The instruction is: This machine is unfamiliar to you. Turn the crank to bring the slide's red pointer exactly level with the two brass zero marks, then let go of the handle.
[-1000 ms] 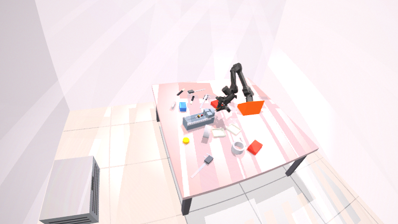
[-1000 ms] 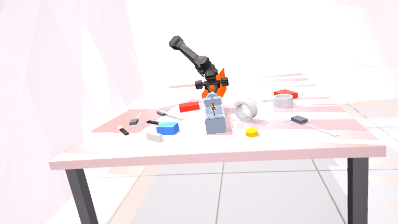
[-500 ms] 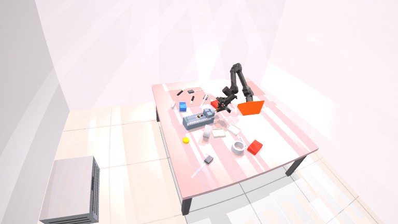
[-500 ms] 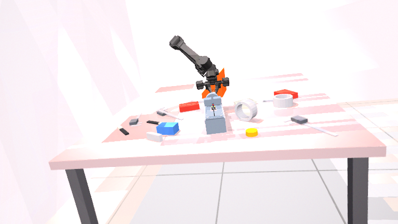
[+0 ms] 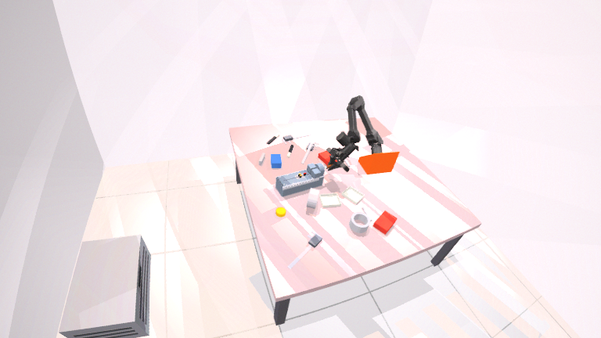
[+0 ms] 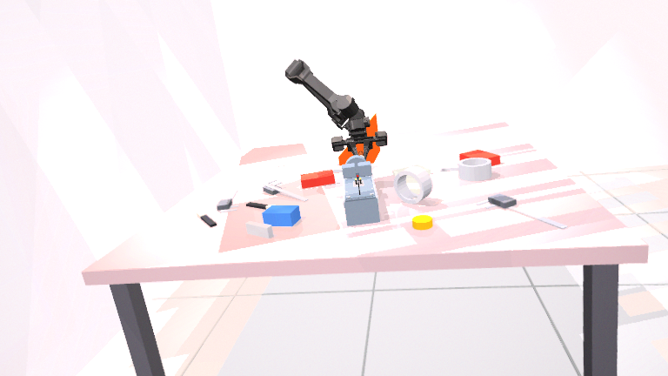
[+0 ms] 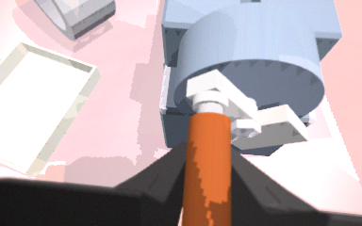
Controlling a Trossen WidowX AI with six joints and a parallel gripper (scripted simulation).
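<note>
My gripper tip is 140 mm short of the red pointer and 10 mm above it. The rest, counted from my gripper tip: orange handle 20 mm behind, 20 mm above; yellow disc 320 mm ahead, 180 mm to the left, 80 mm below; blue block 240 mm ahead, 220 mm to the right, 70 mm below.
</note>
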